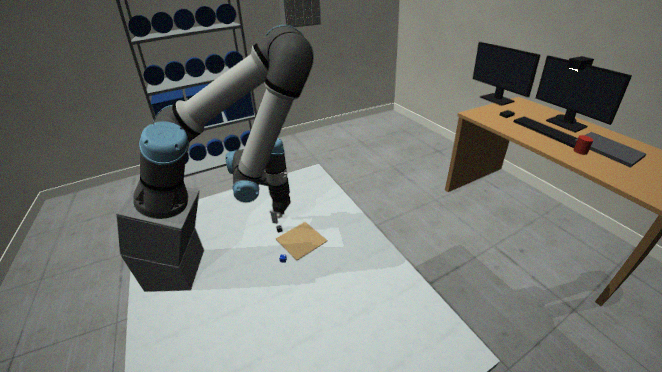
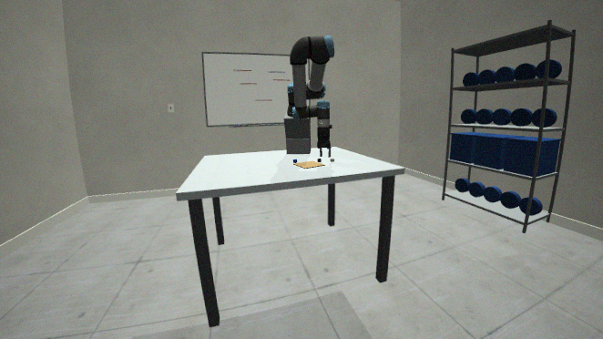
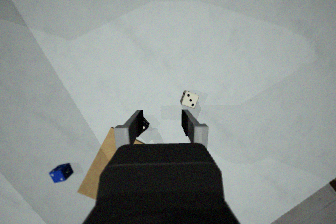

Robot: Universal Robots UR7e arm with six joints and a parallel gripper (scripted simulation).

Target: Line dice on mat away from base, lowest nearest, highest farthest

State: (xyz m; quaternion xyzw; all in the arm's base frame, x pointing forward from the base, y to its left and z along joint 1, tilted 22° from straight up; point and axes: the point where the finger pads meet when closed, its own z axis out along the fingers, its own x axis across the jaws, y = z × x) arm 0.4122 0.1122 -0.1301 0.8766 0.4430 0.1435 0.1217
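Now: the white die 10 mm ahead of my hand, 40 mm to the left of it and 40 mm below it. The rest, counted from my hand: tan mat 60 mm ahead, 120 mm to the right, 50 mm below; black die 10 mm behind, 40 mm to the right, 40 mm below; blue die 20 mm behind, 190 mm to the right, 40 mm below.
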